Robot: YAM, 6 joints.
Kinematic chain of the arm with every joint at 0, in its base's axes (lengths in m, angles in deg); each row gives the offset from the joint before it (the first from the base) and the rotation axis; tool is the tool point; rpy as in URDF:
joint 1: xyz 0 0 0.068 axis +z
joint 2: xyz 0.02 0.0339 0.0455 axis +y
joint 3: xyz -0.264 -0.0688 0 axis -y
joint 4: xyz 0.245 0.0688 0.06 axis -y
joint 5: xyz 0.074 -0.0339 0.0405 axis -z
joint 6: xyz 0.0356 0 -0.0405 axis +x
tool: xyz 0 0 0 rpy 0 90 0
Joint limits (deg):
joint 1: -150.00..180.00
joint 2: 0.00..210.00
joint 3: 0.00..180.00
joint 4: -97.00..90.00
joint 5: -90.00..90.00
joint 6: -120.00..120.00
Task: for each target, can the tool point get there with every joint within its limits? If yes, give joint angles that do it. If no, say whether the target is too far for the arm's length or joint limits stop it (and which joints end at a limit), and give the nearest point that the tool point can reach.
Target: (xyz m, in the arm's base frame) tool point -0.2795 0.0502 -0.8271
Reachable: no: too far | nearest point -0.2603 0.0467 -0.3800 | short by 0.448 m
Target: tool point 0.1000 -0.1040 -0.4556
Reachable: no: joint limits stop it (at a limit: joint 2) | nearest point 0.1141 -0.1187 -0.3704 | short by 0.088 m
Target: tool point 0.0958 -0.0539 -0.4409
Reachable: no: joint limits stop it (at a limit: joint 2) | nearest point 0.1183 -0.0666 -0.3623 | short by 0.083 m
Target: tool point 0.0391 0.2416 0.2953
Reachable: yes | joints 88.65 67.00 35.72 41.09 69.70 -66.24
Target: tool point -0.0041 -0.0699 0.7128
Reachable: yes | joints -94.70 93.20 149.90 59.90 -2.69 -40.12
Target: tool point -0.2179 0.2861 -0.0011
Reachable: yes | joints 128.43 129.67 52.88 18.13 11.61 -86.99
